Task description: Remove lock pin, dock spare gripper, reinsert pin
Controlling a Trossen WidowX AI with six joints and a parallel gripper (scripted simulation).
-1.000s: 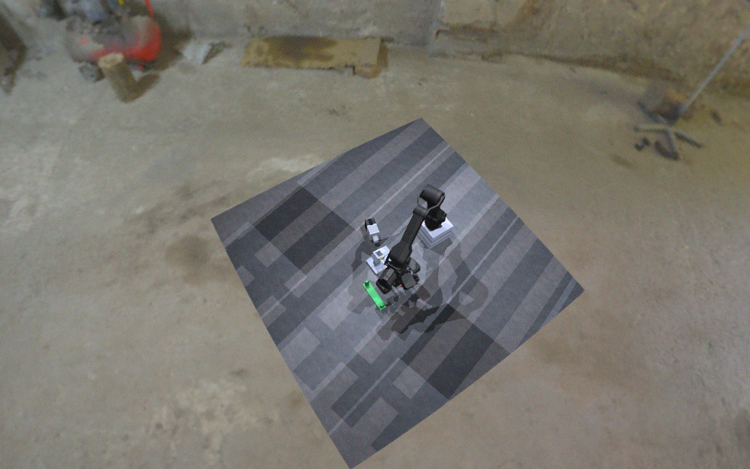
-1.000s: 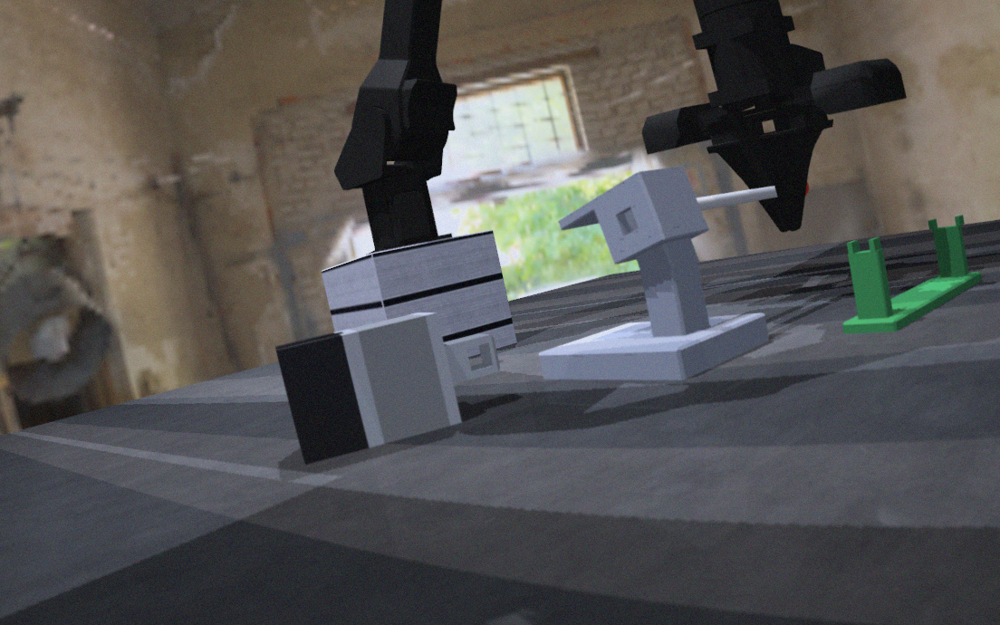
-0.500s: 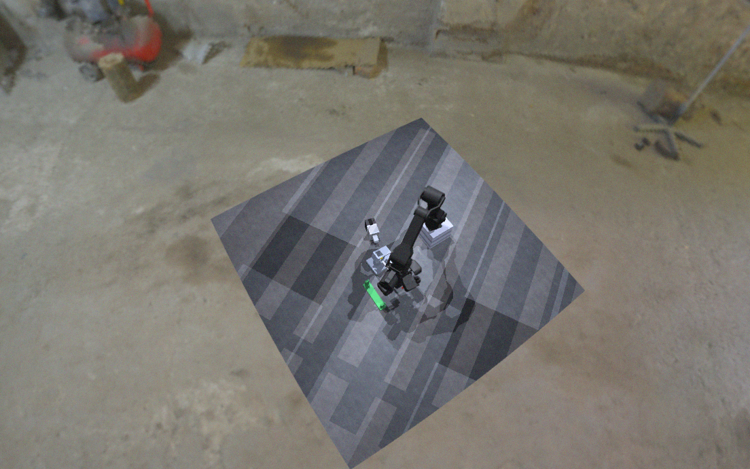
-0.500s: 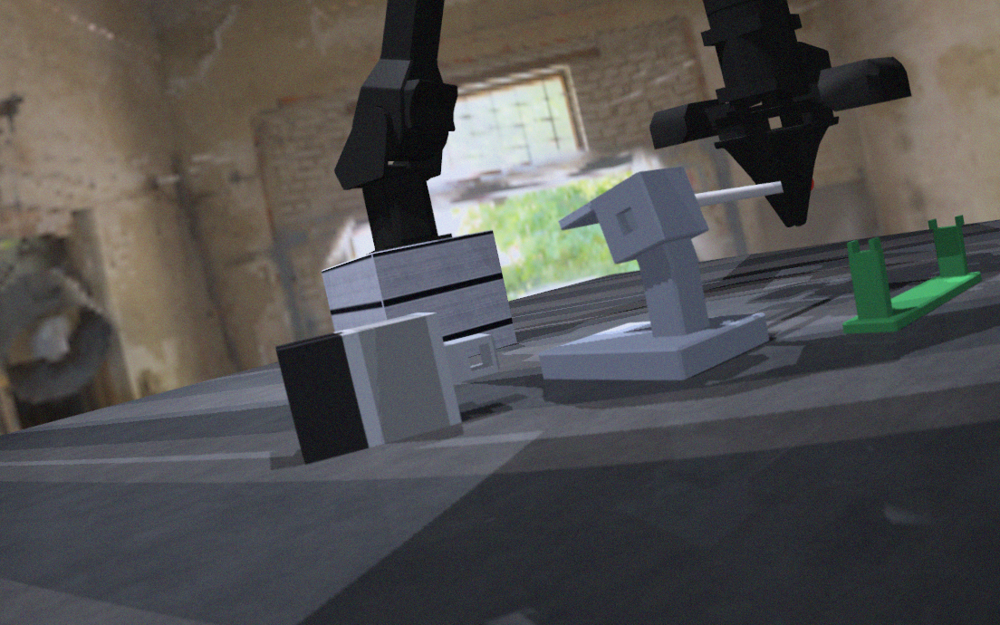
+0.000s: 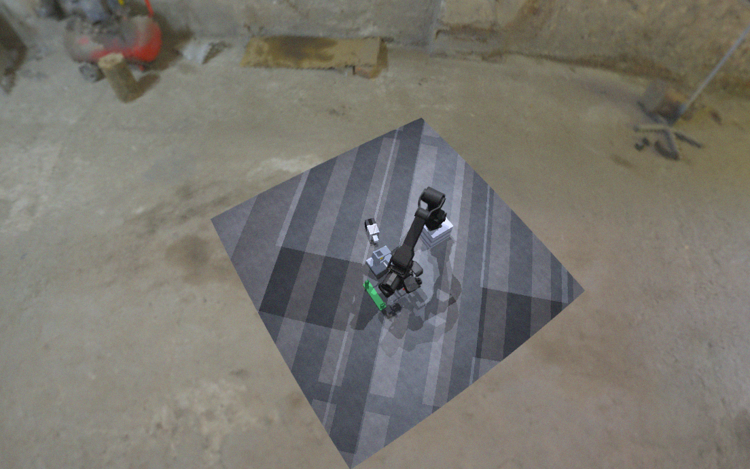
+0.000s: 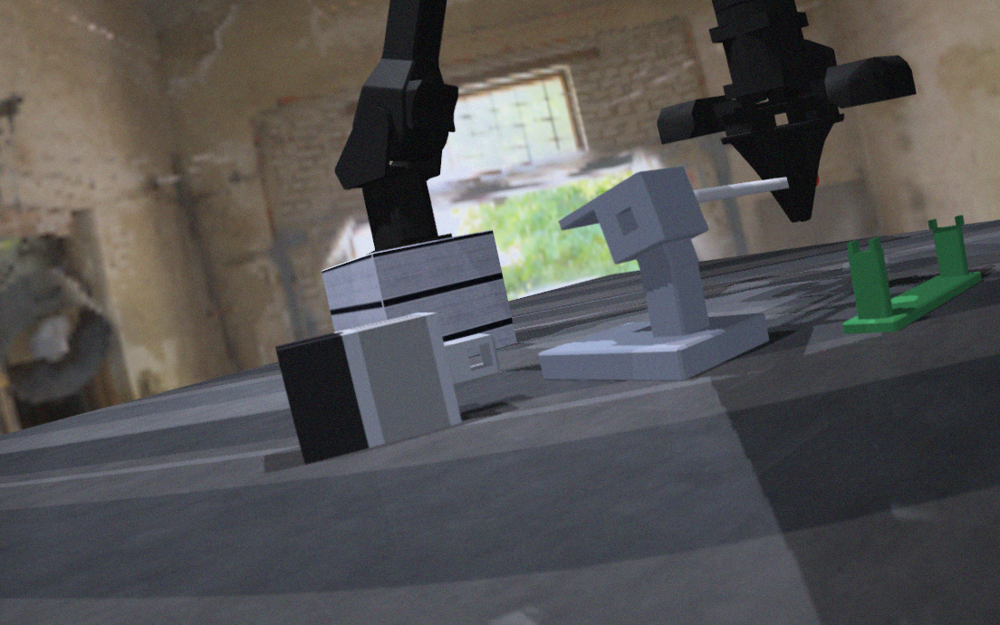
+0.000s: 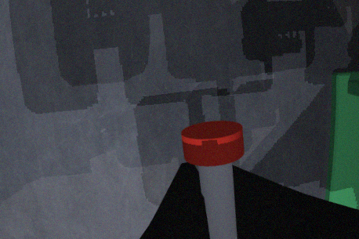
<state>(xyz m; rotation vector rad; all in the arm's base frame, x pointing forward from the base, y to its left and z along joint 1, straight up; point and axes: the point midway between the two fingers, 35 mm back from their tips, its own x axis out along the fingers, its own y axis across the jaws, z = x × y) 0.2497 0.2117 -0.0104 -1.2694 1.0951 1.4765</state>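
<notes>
The cradle is 11 cm ahead of my gripper tip, 3 cm to the right of it and 3 cm below it. The rest, counted from my gripper tip: grey mount (3 cm ahead, 16 cm to the right, 1 cm below); spare gripper (31 cm to the right, 3 cm below).
</notes>
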